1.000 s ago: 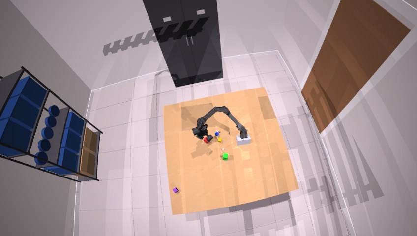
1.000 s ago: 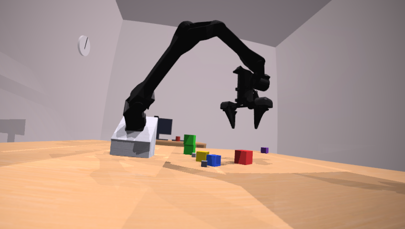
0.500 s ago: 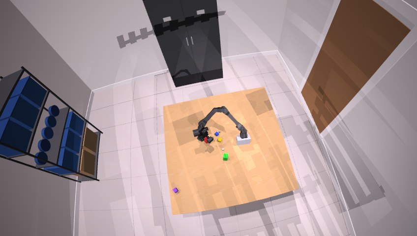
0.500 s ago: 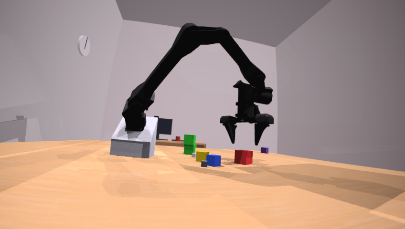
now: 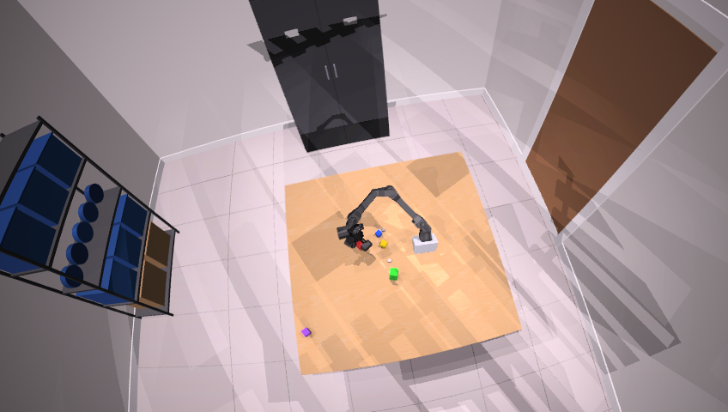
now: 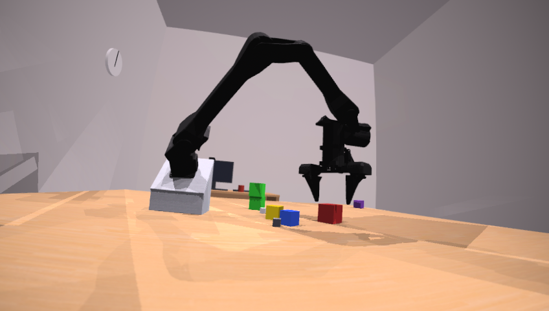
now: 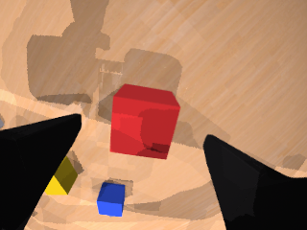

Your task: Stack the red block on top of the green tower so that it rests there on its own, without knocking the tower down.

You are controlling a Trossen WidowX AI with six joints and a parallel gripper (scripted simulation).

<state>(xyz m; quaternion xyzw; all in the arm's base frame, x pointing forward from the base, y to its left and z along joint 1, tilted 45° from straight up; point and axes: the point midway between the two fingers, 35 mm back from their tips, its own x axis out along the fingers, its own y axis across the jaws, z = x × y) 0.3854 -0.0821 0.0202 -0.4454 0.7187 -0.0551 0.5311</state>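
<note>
Right now the red block is 3 cm below my gripper tip. The rest, counted from my gripper tip: purple block (50 cm to the left, 38 cm ahead, 3 cm below); then blue block (12 cm behind, 6 cm to the right, 3 cm below); then yellow block (14 cm behind, 3 cm below, 2 cm to the left).
</note>
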